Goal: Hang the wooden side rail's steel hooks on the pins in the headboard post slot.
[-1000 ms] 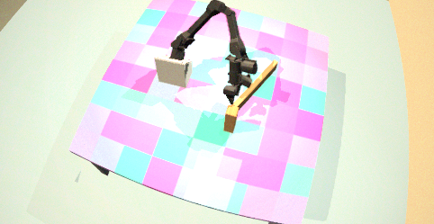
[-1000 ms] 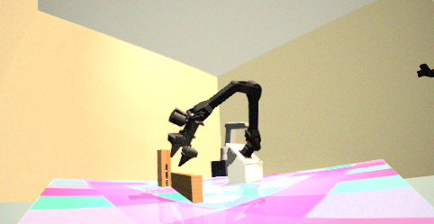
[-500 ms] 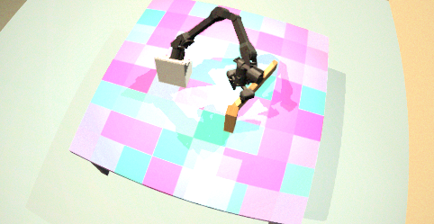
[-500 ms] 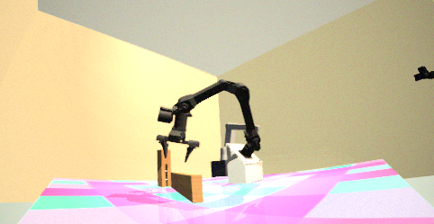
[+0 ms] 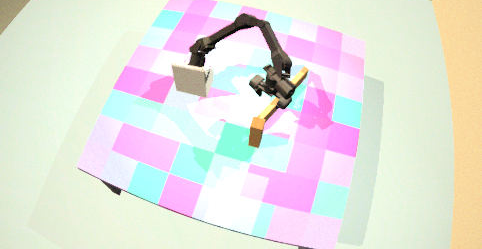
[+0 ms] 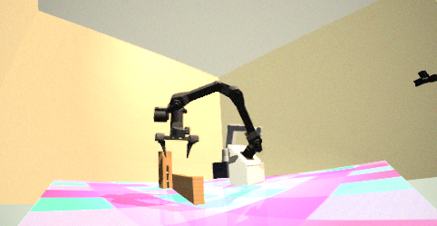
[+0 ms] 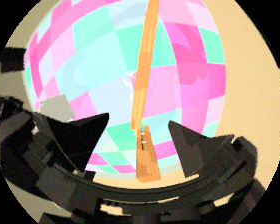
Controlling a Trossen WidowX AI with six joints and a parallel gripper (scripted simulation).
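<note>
My gripper tip is now 130 mm to the left of the headboard post, 50 mm above it and 20 mm past it.
</note>
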